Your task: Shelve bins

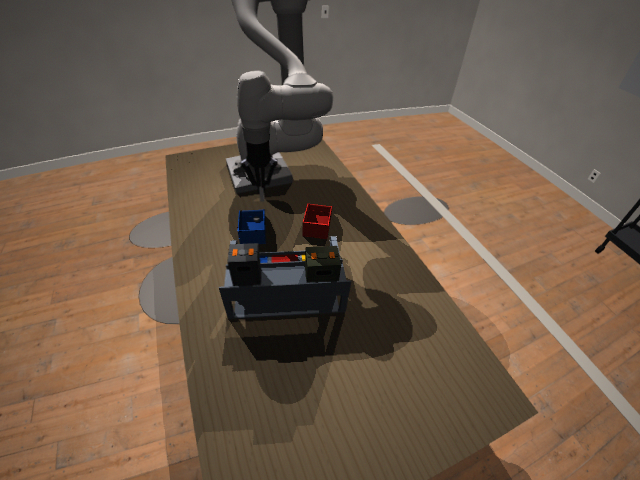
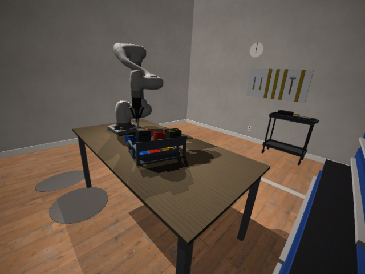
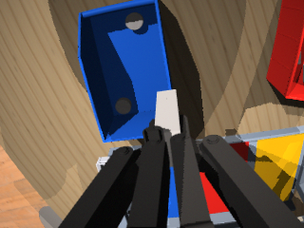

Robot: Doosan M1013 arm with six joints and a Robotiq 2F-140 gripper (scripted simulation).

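Now: hand 20 mm past the blue bin, 40 mm to the left of it and 150 mm above it. The rest, counted from my hand: green toolbox: 380 mm ahead, 20 mm to the left, 40 mm below; red bin: 70 mm ahead, 210 mm to the left, 150 mm below; dark box: 280 mm ahead, 180 mm to the right, 30 mm below.
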